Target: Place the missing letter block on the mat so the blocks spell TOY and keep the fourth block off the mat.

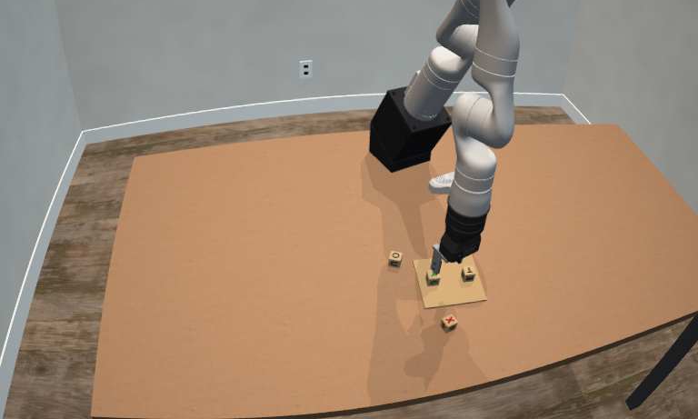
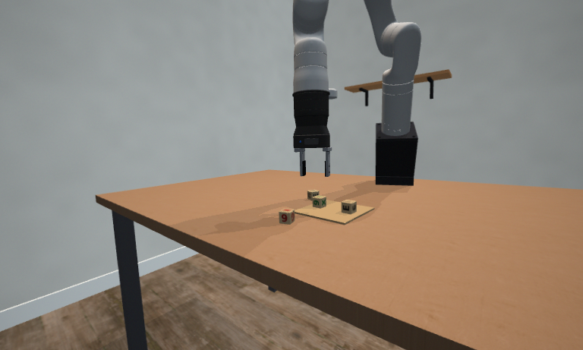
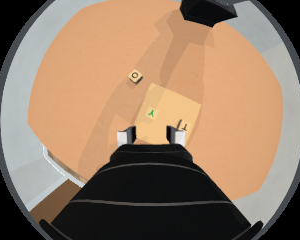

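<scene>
Now: the O block 110 mm behind my hand, 90 mm below it and 60 mm to the right of it. Round my hand: tan mat 100 mm below, 40 mm to the left, 20 mm behind.
</scene>
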